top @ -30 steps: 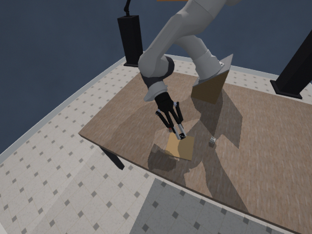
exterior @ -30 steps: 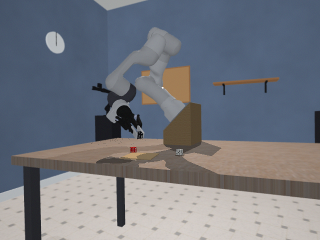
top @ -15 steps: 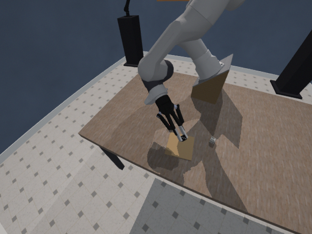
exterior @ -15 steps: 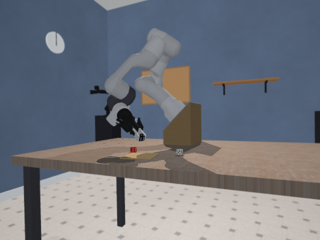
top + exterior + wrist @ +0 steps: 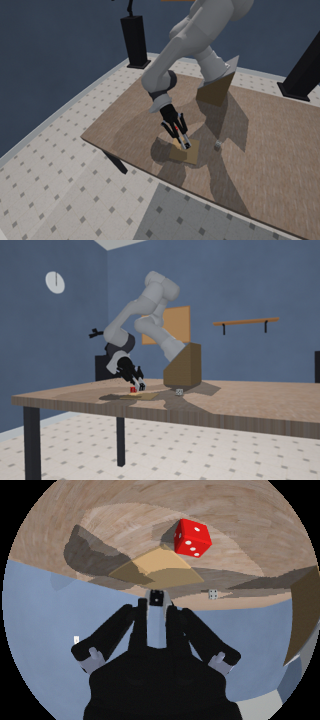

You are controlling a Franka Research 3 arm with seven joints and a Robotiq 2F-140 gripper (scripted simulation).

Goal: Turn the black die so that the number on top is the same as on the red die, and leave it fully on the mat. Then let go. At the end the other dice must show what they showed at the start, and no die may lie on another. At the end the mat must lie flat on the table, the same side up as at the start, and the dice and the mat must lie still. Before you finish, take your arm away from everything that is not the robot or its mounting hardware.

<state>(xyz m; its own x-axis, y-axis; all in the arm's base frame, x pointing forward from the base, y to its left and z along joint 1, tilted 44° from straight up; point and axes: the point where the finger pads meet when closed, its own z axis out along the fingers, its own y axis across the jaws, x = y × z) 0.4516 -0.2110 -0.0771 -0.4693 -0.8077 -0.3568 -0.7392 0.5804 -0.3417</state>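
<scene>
My hand is 1 cm short of the tan mat, 1 cm to the right of it and 5 cm above it. From my hand the other things lie so: black die: 1 cm ahead, 2 cm to the left, 1 cm below; then white die: 7 cm behind, 18 cm to the left, 4 cm below; then red die: 9 cm behind, 7 cm to the right, 4 cm below.
</scene>
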